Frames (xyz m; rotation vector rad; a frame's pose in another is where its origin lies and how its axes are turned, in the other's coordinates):
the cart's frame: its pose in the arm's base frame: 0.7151 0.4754 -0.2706 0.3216 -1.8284 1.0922
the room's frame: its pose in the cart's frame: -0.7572 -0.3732 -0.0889 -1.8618 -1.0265 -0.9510
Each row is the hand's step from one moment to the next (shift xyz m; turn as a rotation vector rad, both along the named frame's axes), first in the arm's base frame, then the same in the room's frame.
Working: the arm's base frame: its pose in the room's frame: 1.3424 0.7283 0.2963 -0.4744 2.2018 1.7349

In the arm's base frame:
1: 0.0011 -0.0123 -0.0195 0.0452 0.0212 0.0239
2: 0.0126 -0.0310 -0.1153 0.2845 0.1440 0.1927
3: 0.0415 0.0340 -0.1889 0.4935 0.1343 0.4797
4: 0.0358 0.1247 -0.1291 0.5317 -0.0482 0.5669
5: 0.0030 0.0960 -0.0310 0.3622 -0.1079 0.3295
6: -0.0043 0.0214 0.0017 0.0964 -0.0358 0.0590
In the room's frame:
1: 0.0038 -0.0217 -0.0068 -0.0492 0.0246 -0.0062
2: -0.0013 -0.1199 -0.0063 -0.3131 0.1980 -0.0393
3: -0.0575 -0.1795 0.0550 -0.4891 0.4599 -0.2023
4: -0.0899 -0.1012 0.1232 -0.4421 0.5024 -0.3982
5: -0.0451 -0.0095 0.0898 -0.2704 0.2707 -0.3240
6: -0.0053 0.0066 0.0202 -0.0697 0.0426 -0.0859

